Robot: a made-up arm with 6 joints. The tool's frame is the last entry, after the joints.
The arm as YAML. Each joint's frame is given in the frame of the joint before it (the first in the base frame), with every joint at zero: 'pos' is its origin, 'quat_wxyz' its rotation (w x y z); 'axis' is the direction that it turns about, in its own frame. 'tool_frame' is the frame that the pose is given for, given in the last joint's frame.
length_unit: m
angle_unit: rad
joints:
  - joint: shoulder
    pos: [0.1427, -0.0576, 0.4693]
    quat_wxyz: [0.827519, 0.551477, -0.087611, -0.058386]
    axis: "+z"
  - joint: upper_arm
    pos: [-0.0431, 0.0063, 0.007]
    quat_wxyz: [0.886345, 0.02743, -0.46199, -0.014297]
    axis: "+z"
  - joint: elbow
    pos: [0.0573, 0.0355, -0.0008]
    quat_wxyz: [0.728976, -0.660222, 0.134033, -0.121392]
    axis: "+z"
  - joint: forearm
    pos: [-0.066, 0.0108, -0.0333]
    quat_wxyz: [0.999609, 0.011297, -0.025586, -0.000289]
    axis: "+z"
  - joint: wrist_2
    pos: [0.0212, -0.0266, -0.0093]
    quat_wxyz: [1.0, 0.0, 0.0, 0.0]
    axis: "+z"
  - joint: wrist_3
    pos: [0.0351, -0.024, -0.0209]
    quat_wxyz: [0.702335, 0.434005, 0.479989, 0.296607]
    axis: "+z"
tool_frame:
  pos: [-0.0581, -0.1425, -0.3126]
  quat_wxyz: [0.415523, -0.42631, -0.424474, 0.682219]
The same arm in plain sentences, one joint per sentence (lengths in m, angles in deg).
The arm has six revolute joints in a row. What follows holds with every joint at zero, and every direction is one of the base frame's.
The first joint lies 0.1427 m along +x and 0.0576 m along -y and 0.4693 m along +z from the base frame's origin and rotates about the direction (-0.209397, -0.902486, 0.376394).
The second joint lies 0.0436 m along -x and 0.0044 m along +y and 0.005 m along +z from the first joint and rotates about the direction (-0.921273, -0.371089, 0.116397).
The third joint lies 0.0225 m along +x and 0.0378 m along -y and 0.051 m along +z from the second joint and rotates about the direction (0.041201, -0.037801, 0.998436).
The fourth joint lies 0.0179 m along -x and 0.066 m along +y and 0.0301 m along -z from the third joint and rotates about +z.
The fifth joint lies 0.0159 m along -x and 0.0301 m along -y and 0.0093 m along -z from the fourth joint and rotates about +z.
The sixth joint lies 0.0079 m along -x and 0.0418 m along -y and 0.0209 m along -z from the fifth joint and rotates about the direction (0.0757, -0.9838, 0.1625).
The tool frame, which is the frame that the pose is given for, lies 0.1349 m along -x and 0.2819 m along +y and 0.154 m along -z from the sixth joint; its axes are the base frame's turned by roll -54.71, pitch -66.19 and yaw 75.85 deg (as in URDF: about the fixed x, then y, then z).

